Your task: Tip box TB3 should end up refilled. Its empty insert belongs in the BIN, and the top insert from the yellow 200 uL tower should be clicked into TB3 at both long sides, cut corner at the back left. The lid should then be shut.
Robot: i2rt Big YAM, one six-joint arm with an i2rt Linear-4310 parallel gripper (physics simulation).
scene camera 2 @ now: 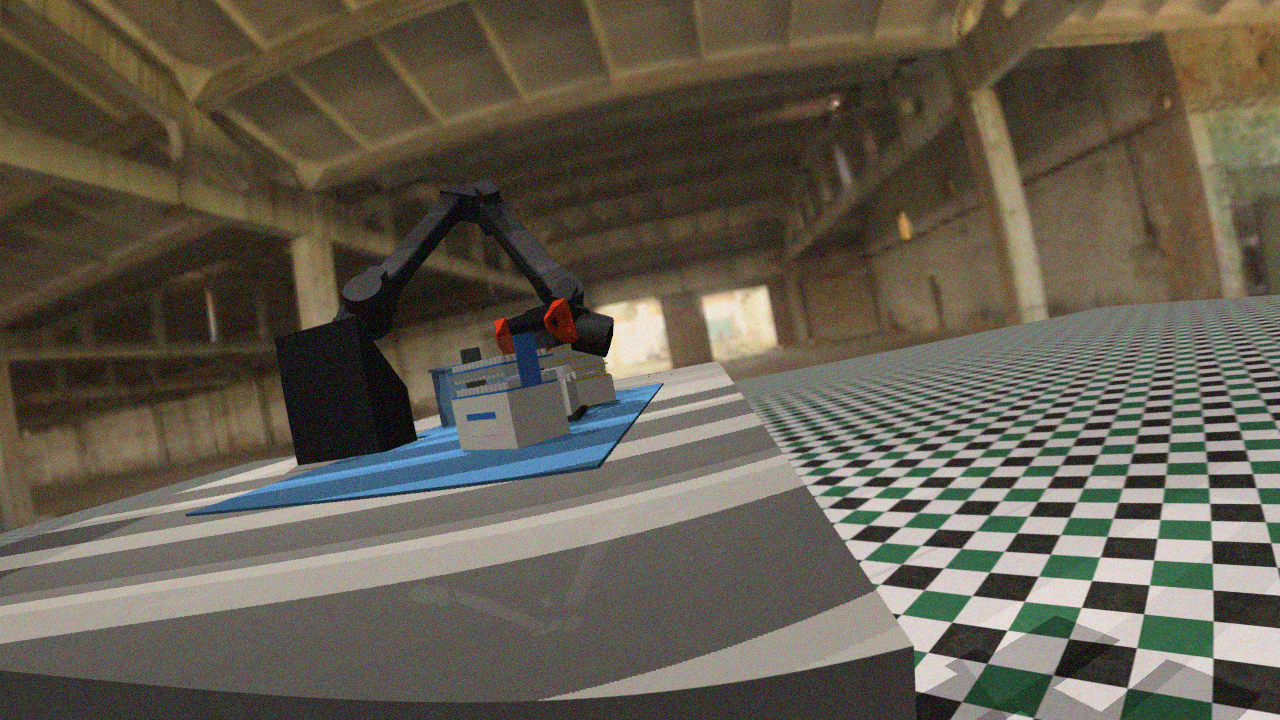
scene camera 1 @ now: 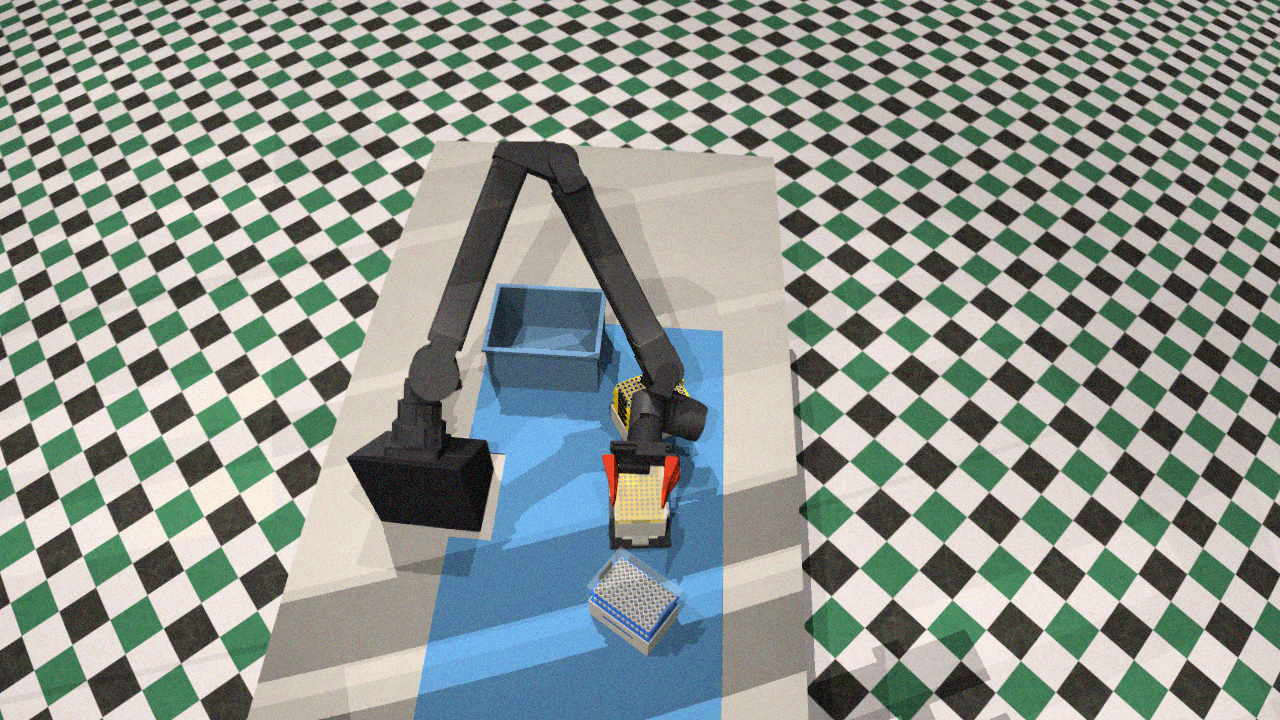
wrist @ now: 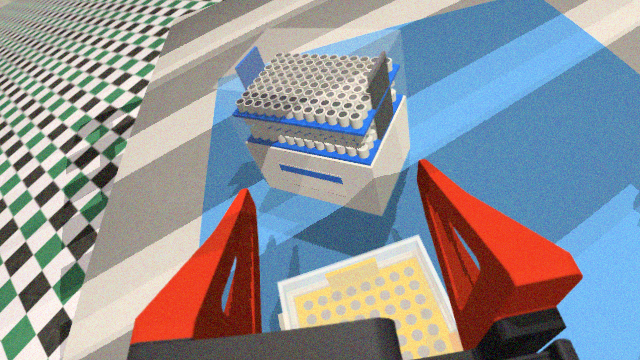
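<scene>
A white tip box, apparently TB3 (scene camera 1: 640, 530) (wrist: 370, 300), sits in a dark holder (scene camera 1: 614, 540) (scene camera 2: 579, 412). Its dotted yellow top looks pale, as if under a clear lid; I see no raised lid, but cannot be sure. My gripper (scene camera 1: 640, 504) (scene camera 2: 532, 329) (wrist: 333, 183) is open and empty. In scene camera 1 its red fingers show at either side of the box; their exact height is unclear. The yellow tower (scene camera 1: 626, 392) (scene camera 2: 586, 365) stands behind, partly hidden by my wrist. The blue-grey bin (scene camera 1: 546, 371) (scene camera 2: 442, 398) stands at the back left; its visible floor shows no insert.
A white box with stacked blue tip inserts (scene camera 1: 635, 598) (scene camera 2: 513, 417) (wrist: 327, 175) stands turned in front of the holder, with upright blue and dark tabs and a clear cover. The blue mat (scene camera 1: 537, 644) (scene camera 2: 384, 479) lies under the objects. My black base (scene camera 1: 425, 488) (scene camera 2: 335, 394) is at the left.
</scene>
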